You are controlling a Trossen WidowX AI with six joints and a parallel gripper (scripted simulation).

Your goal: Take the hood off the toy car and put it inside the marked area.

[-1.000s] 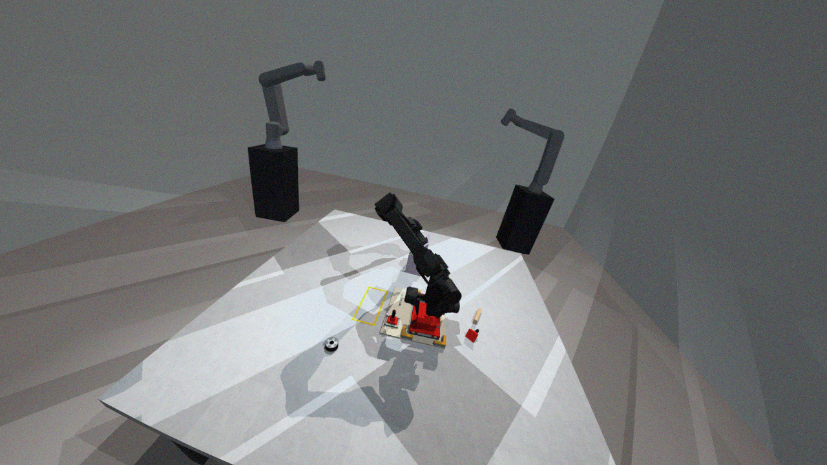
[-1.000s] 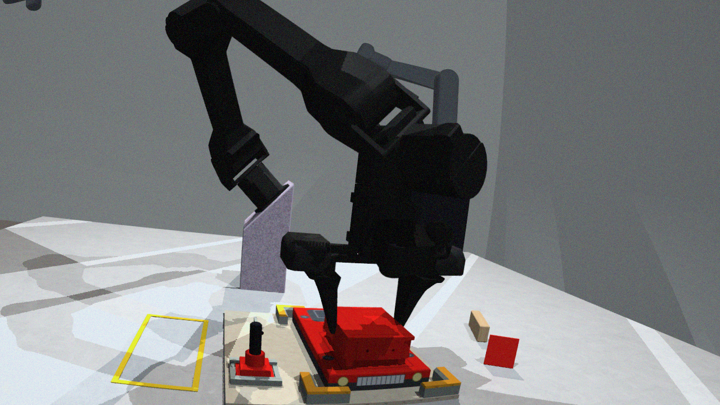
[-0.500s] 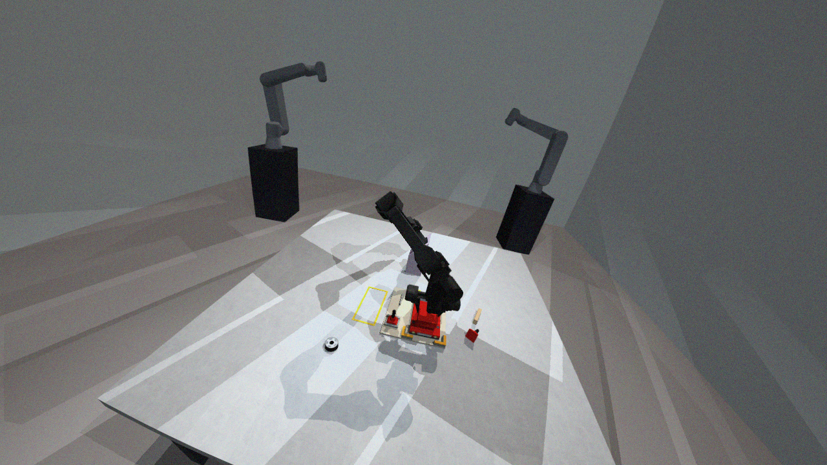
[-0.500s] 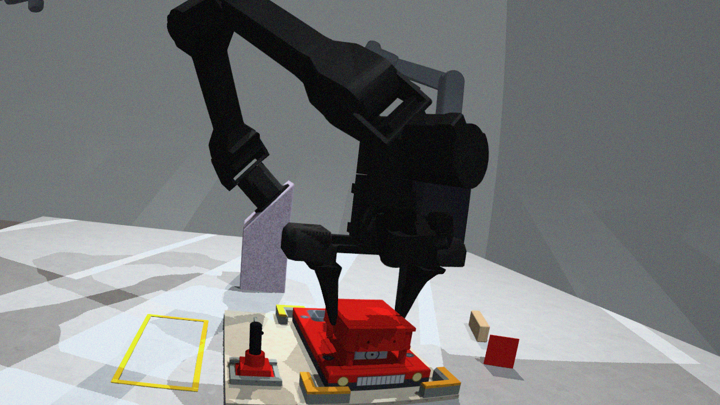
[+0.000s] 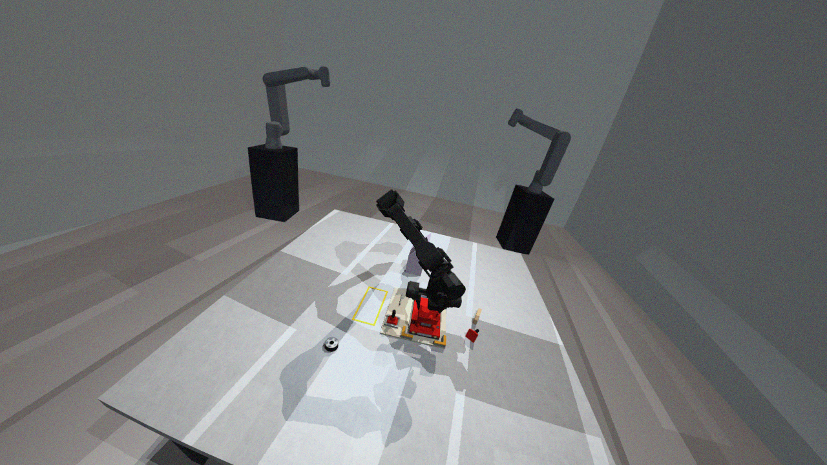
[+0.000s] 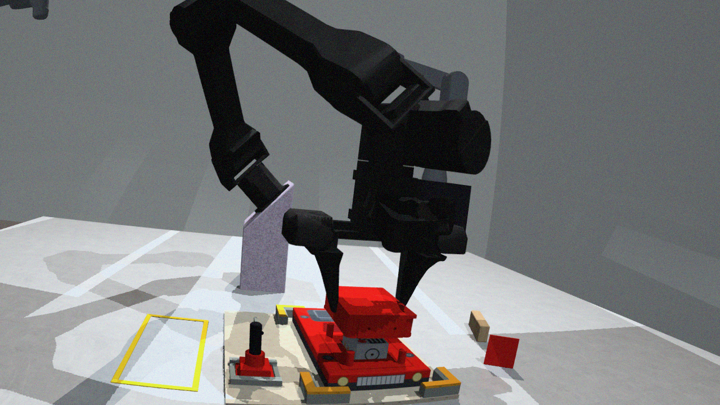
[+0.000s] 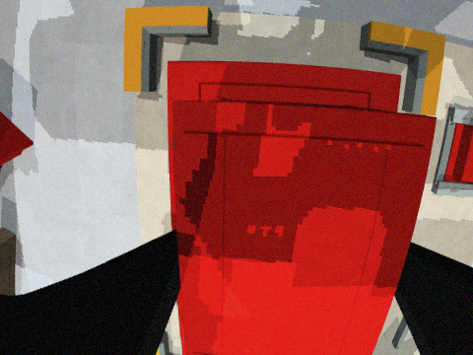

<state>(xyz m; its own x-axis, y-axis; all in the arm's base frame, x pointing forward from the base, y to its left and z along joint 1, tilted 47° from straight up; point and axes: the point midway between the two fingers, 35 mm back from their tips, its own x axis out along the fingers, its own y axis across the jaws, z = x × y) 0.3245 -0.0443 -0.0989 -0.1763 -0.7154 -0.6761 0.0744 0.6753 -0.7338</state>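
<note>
My gripper tip is 20 mm short of the red mount, 120 mm to the left of it and 30 mm above it. Round my gripper tip: tan block 70 mm behind, 220 mm to the left, 60 mm below; black wheel 150 mm ahead, 300 mm to the right, 60 mm below; red hood right at my gripper tip.
</note>
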